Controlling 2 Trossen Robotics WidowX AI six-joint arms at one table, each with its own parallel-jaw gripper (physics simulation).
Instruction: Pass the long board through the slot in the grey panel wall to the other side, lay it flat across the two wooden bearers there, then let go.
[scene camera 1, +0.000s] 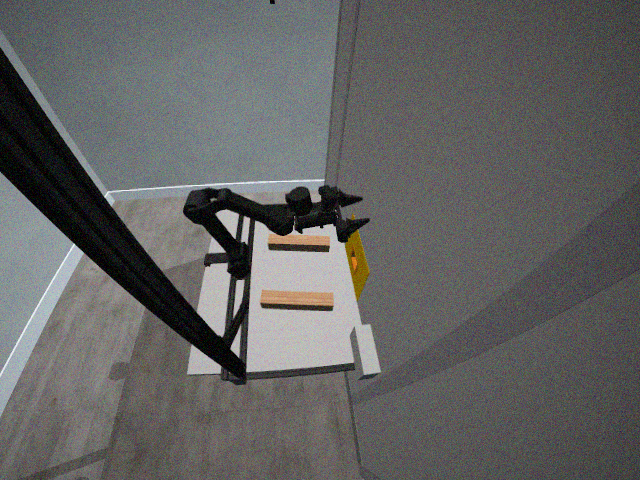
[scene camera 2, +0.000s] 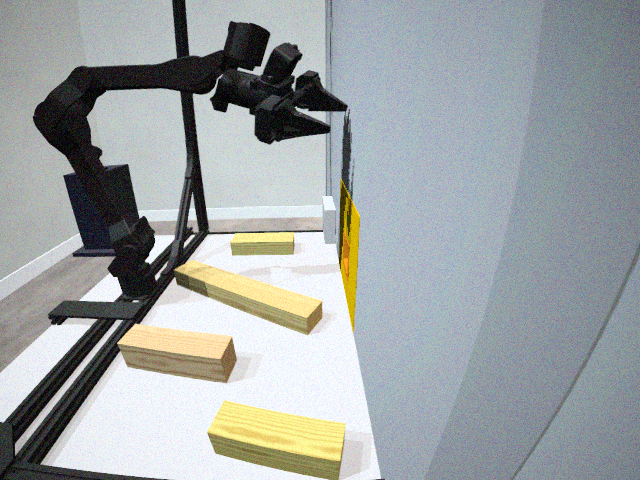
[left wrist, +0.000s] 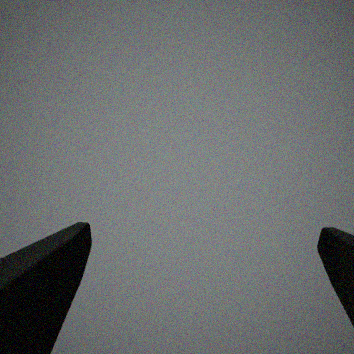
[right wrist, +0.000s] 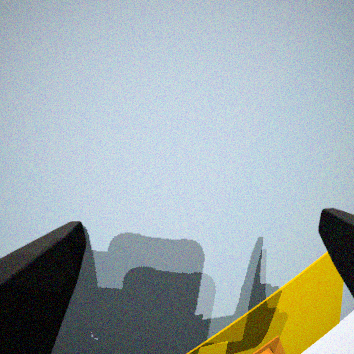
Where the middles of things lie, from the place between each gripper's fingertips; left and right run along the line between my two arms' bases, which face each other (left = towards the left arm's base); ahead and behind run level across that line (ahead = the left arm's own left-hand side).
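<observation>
Grey block (scene camera 1: 366, 362): 6 cm to the left of my right hand, 29 cm below it and 35 cm behind it. My left hand is 29 cm above the block, 34 cm past it and 2 cm to the left of it.
</observation>
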